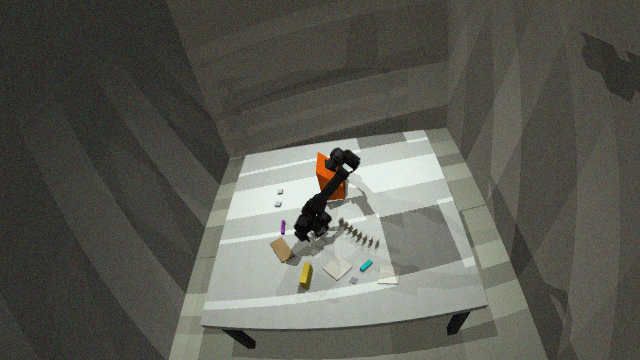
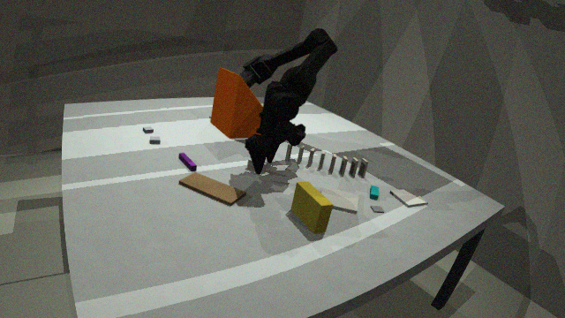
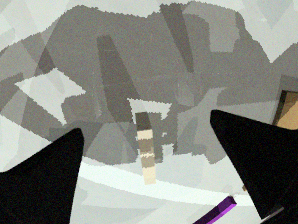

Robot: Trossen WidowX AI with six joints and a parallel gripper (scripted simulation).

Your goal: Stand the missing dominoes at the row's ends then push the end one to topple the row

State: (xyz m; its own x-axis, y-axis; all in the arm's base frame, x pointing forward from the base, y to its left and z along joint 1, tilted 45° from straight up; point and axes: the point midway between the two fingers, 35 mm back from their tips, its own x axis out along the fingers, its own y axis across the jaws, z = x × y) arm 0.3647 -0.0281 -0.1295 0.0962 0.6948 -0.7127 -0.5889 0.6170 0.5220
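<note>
The brown board lies 50 mm ahead of my gripper tip, 180 mm to the right of it and 10 mm below it. Also, from my gripper tip: purple bar (100 mm behind, 180 mm to the right, 10 mm below); yellow block (240 mm ahead, 50 mm to the right, 20 mm above); teal piece (210 mm ahead, 220 mm to the left, 10 mm below).
</note>
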